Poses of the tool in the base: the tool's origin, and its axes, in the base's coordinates. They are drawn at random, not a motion.
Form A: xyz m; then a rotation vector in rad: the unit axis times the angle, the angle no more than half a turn.
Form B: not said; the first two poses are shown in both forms.
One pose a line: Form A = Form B
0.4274 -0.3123 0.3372 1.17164 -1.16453 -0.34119 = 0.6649 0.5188 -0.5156 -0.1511 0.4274 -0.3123 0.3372
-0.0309 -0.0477 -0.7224 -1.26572 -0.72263 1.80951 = 0.3977 -0.4998 -0.2854 0.7145 -0.0309 -0.0477 -0.7224
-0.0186 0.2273 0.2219 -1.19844 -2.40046 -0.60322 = 0.1946 -0.4275 -0.8562 -0.2152 -0.0186 0.2273 0.2219
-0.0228 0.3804 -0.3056 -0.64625 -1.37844 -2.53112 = 0.0938 -0.2178 -0.4646 -0.8532 -0.0228 0.3804 -0.3056
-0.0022 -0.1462 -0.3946 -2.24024 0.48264 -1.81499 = 0.1089 -0.7618 0.1641 -0.6172 -0.0022 -0.1462 -0.3946
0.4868 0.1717 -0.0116 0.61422 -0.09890 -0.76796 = 0.8804 0.2948 -0.0475 -0.3685 0.4868 0.1717 -0.0116
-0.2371 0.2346 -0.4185 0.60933 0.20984 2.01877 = 0.4892 0.2508 0.0864 0.8308 -0.2371 0.2346 -0.4185
